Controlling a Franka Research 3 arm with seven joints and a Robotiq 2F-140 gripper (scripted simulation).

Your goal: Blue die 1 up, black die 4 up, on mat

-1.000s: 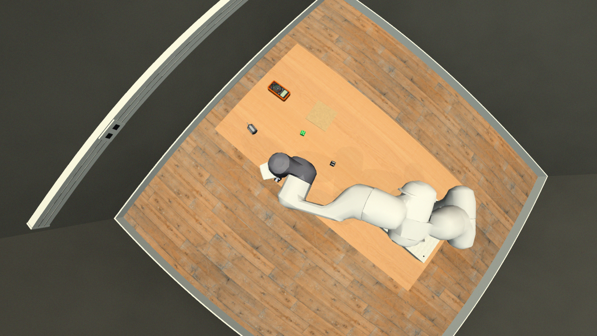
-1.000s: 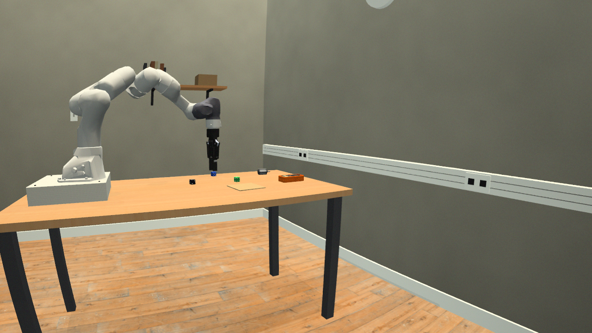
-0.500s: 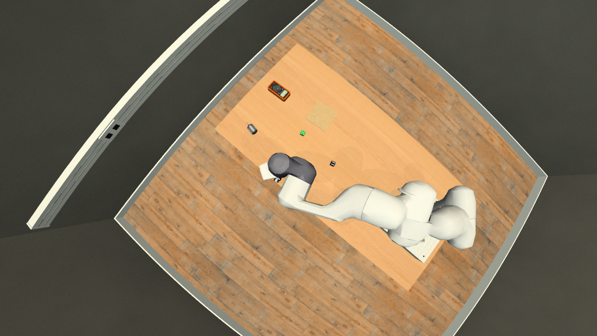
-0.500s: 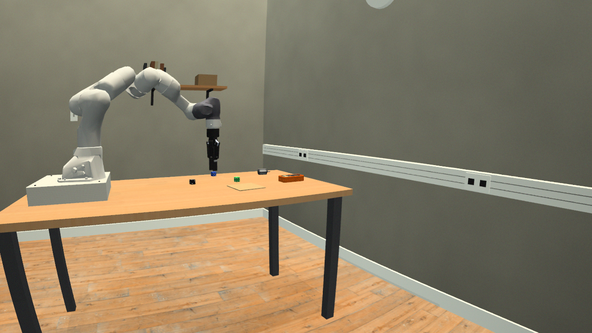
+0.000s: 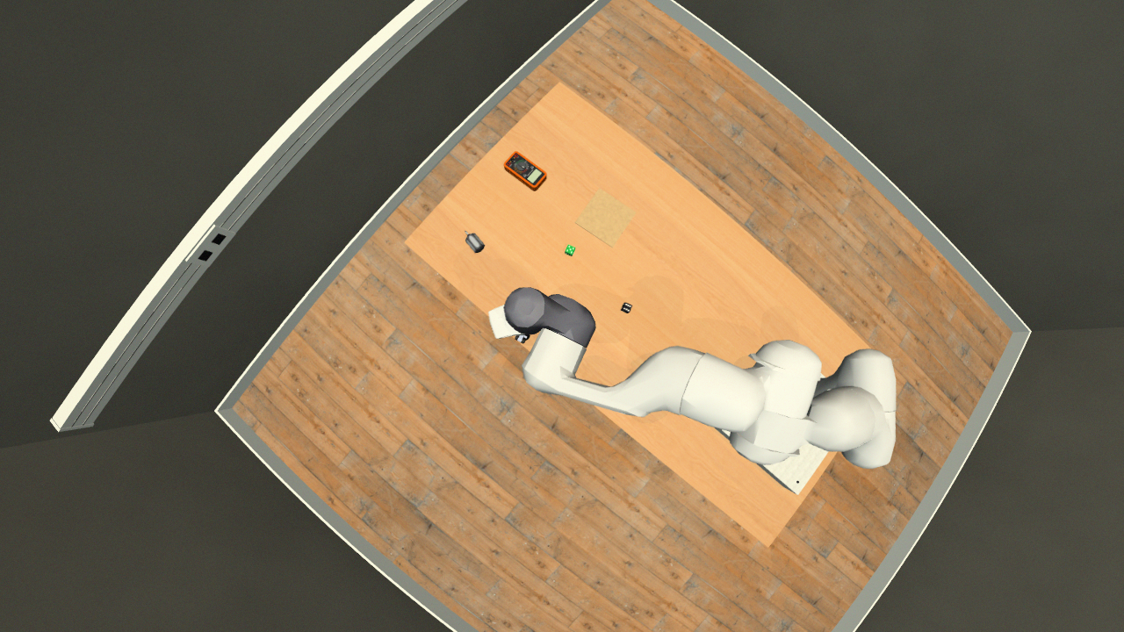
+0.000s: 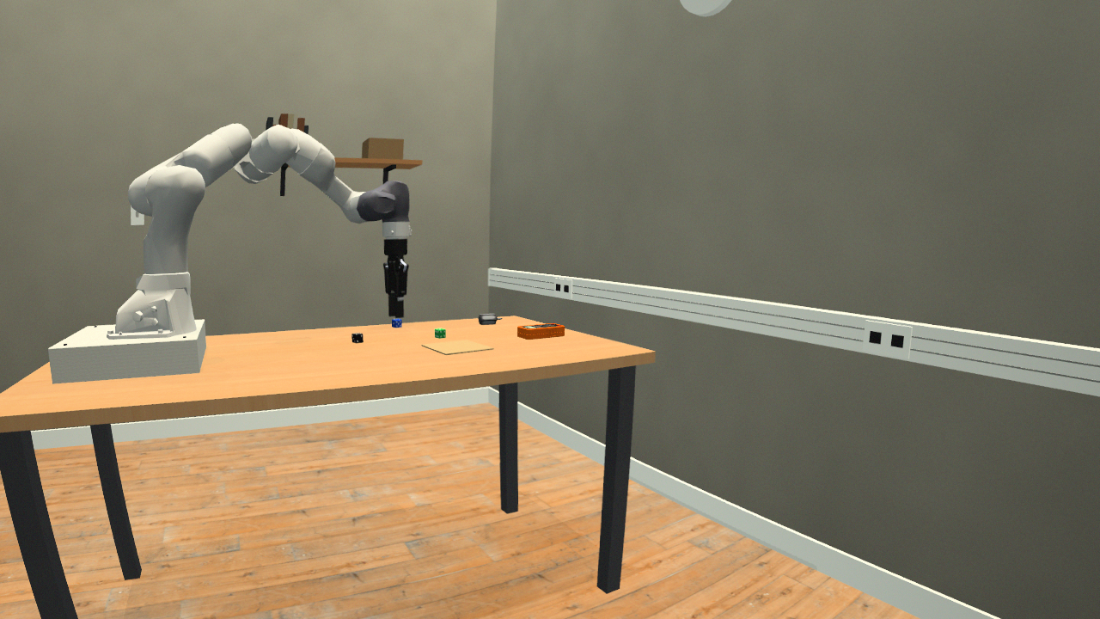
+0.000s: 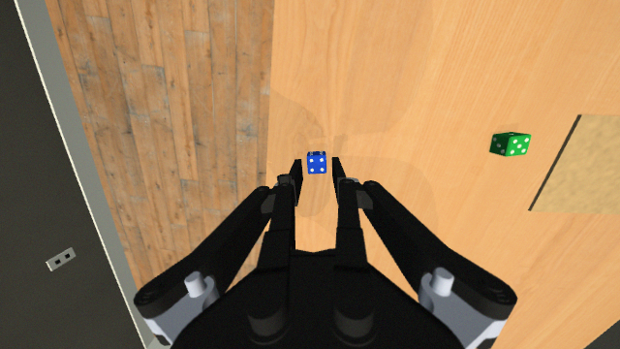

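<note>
The blue die lies 50 mm below my hand. From my hand the other things lie so: green die: 60 mm ahead, 240 mm to the right, 50 mm below; grey gadget: 300 mm ahead, 70 mm to the right, 50 mm below; black die: 180 mm behind, 210 mm to the right, 50 mm below.
</note>
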